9 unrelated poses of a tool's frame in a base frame.
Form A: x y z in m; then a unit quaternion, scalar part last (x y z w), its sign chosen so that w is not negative.
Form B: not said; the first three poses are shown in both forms.
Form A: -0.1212 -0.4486 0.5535 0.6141 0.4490 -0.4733 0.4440
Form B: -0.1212 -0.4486 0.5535 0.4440 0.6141 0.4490 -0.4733
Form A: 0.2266 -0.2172 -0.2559 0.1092 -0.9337 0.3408 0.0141
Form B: 0.2266 -0.2172 -0.2559 0.0141 0.1092 -0.9337 0.3408
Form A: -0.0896 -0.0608 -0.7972 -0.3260 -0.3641 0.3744 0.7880
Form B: -0.0896 -0.0608 -0.7972 0.7880 -0.3260 -0.3641 0.3744
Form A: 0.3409 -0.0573 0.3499 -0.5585 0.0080 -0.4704 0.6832
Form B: 0.3409 -0.0573 0.3499 0.6832 -0.5585 0.0080 -0.4704
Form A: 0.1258 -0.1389 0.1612 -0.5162 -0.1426 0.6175 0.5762
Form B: 0.1258 -0.1389 0.1612 0.5762 -0.5162 -0.1426 0.6175
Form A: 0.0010 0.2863 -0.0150 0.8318 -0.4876 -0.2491 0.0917
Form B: 0.0010 0.2863 -0.0150 0.0917 0.8318 -0.4876 -0.2491
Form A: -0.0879 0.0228 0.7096 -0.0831 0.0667 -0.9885 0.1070
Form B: -0.0879 0.0228 0.7096 0.1070 -0.0831 0.0667 -0.9885
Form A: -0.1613 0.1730 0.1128 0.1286 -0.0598 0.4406 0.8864
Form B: -0.1613 0.1730 0.1128 0.8864 0.1286 -0.0598 0.4406
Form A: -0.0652 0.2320 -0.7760 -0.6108 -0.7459 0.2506 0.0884
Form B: -0.0652 0.2320 -0.7760 0.0884 -0.6108 -0.7459 0.2506
